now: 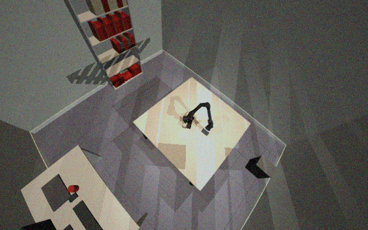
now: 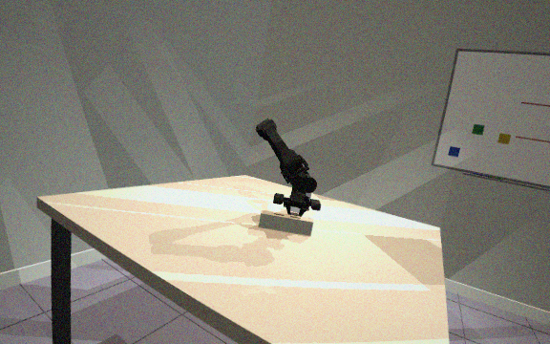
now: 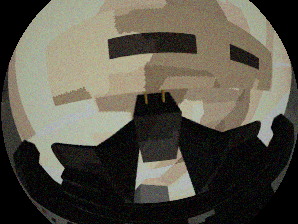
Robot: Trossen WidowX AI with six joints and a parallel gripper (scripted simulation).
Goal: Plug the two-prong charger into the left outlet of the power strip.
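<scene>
Right now my gripper tip is 1 cm short of the dark two-prong charger, 1 cm to the right of it and 1 cm below it.
</scene>
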